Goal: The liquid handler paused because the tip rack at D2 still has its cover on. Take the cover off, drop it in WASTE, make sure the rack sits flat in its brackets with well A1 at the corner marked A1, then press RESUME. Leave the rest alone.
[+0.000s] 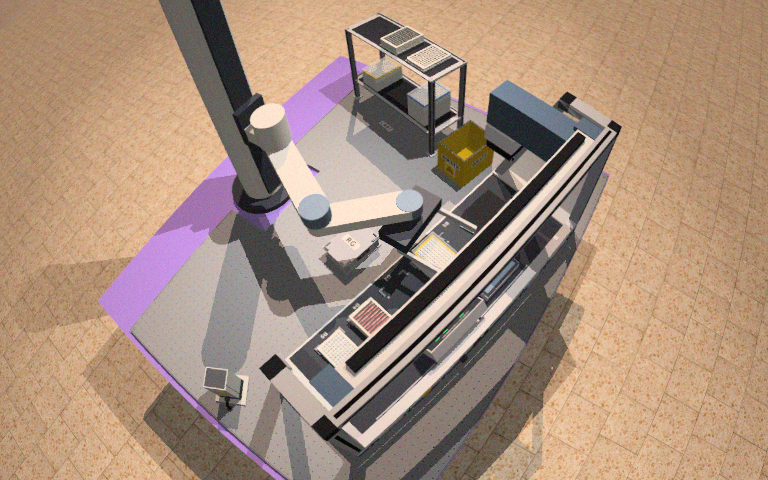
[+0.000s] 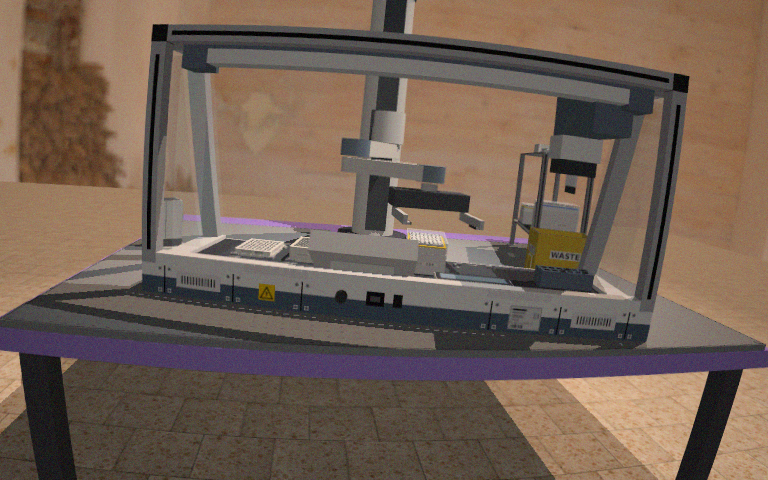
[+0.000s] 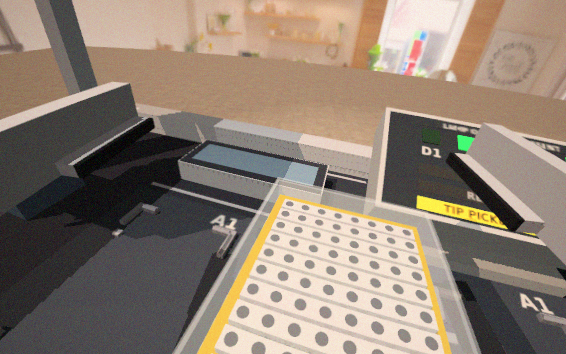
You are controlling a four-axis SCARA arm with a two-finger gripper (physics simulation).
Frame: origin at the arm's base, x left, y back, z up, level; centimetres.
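Where they show: gripper, fingertip midpoint: (image 2: 444, 222) (image 3: 301, 121); arm's base, origin of the base link: (image 1: 264, 185).
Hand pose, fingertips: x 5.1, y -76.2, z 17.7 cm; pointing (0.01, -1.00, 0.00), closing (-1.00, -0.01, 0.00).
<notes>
Each offset is from my fingertips to the top centre of the thing. "pt": to the spot under its first point.
The tip rack @[dz -3.6, dx -2.2, dy +5.7 cm] (image 1: 434, 250) (image 2: 427, 238) (image 3: 325, 290), white with a yellow rim, stands in the deck. A clear cover @[pt dz -4.0, dx -6.6, dy +2.9 cm] (image 3: 434, 250) encloses it. My gripper (image 1: 436, 240) (image 2: 442, 221) (image 3: 301, 121) is open and empty, its two fingers spread wide above the rack's level, one toward either side. The yellow WASTE bin @[dz -2.9, dx +39.1, dy +19.8 cm] (image 1: 465, 163) (image 2: 557, 246) stands open behind the deck. The display panel (image 1: 454, 333) (image 3: 405, 175) shows a yellow TIP PICKUP message; its lower part, RESUME included, is not visible. Whether the rack sits flat, and its well A1, cannot be told.
A gantry beam (image 1: 465, 251) (image 2: 396, 71) spans above the deck. A red-striped plate @[dz -8.1, dx -26.6, dy +10.1 cm] (image 1: 370, 315) and a white plate @[dz -9.8, dx -38.8, dy +12.3 cm] (image 1: 338, 346) stand on the deck. A long low tray (image 1: 500, 277) (image 3: 250, 162) lies near its front. A grey RG block @[dz -10.8, dx -9.0, dy +32.1 cm] (image 1: 349, 246) and a shelf rack @[pt dz +2.5, dx +36.8, dy +31.9 cm] (image 1: 432, 118) stand behind it.
</notes>
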